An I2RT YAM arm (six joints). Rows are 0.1 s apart.
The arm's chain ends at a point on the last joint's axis. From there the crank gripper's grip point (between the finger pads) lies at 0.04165 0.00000 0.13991 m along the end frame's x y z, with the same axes.
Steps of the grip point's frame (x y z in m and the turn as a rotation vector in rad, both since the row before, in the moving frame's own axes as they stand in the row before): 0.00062 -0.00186 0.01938 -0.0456 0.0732 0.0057; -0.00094 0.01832 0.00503 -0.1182 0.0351 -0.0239; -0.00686 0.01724 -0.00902 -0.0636 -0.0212 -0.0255; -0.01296 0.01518 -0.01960 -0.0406 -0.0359 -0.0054; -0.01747 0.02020 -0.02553 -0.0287 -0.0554 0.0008; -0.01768 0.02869 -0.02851 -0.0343 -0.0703 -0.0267; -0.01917 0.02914 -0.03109 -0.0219 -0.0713 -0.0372; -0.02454 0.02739 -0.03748 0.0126 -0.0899 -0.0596
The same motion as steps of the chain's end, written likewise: -0.00948 -0.00843 0.02295 -0.0456 0.0732 0.0057; -0.00600 0.00296 0.00749 -0.1182 0.0351 -0.0239; -0.00399 0.00934 -0.00962 -0.0636 -0.0212 -0.0255; -0.00793 0.00968 -0.02089 -0.0406 -0.0359 -0.0054; -0.00966 0.01612 -0.02756 -0.0287 -0.0554 0.0008; -0.00780 0.02483 -0.03103 -0.0343 -0.0703 -0.0267; -0.00913 0.02741 -0.03368 -0.0219 -0.0713 -0.0372; -0.01169 0.03128 -0.04063 0.0126 -0.0899 -0.0596
